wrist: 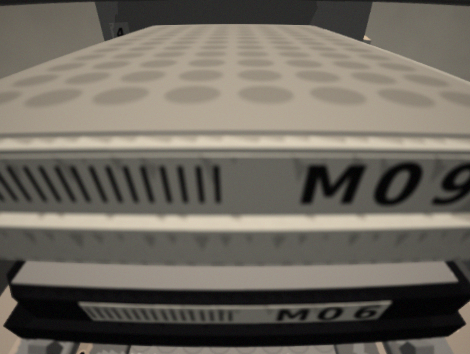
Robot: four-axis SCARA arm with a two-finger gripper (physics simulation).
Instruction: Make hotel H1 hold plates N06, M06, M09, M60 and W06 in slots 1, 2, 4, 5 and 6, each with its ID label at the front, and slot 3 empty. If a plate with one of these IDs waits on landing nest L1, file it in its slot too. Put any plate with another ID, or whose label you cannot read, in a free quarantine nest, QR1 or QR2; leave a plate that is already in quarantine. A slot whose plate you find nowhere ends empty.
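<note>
The pale plate M09 (235,117) fills the width of the wrist view, with round well marks on top. Its front label shows a barcode and "M09", the last character cut by the right edge. Directly below it is the black plate M06 (235,275) with a light grey top; its front label reads "M06". Part of a clear plate (225,349) shows under M06 at the bottom edge, its label out of view. My gripper's fingers do not show, so contact with M09 cannot be seen. Nest L1 and the quarantine nests do not show.
A dark panel (235,14) stands behind the plates, with a small label "4" (119,32) at its left. Grey support brackets (50,346) (409,346) show below M06 at both sides. A thin dark edge runs along the top of the view.
</note>
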